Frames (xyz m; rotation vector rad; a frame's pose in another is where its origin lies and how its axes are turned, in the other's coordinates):
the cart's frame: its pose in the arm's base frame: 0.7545 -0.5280 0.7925 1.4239 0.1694 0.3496
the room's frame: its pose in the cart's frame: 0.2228 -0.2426 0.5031 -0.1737 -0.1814 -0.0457
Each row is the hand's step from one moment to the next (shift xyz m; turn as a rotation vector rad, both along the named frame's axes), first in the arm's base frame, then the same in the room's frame.
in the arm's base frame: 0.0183 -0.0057 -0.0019 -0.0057 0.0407 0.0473
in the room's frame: 0.0170 -0.0058 0.0071 0.0049 0.0572 -0.0251
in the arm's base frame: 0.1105 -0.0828 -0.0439 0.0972 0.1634 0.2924
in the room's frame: 0.0920 -0.0795 0.0789 0.1469 0.3114 -0.0556
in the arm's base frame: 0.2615 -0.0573 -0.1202 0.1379 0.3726 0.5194
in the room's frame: 0.2377 -0.1645 0.0505 0.2396 0.5809 -0.1810
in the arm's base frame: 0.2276 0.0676 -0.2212 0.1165 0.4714 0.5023
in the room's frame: 0.2148 -0.2208 -0.1020 0.2324 0.5953 -0.2823
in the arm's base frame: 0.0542 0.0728 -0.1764 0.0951 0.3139 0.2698
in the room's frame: 0.0490 -0.1542 -0.1148 0.1663 0.3327 -0.2051
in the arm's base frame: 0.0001 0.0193 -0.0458 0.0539 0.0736 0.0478
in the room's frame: -0.0010 -0.0381 -0.0319 0.0687 0.0592 -0.0488
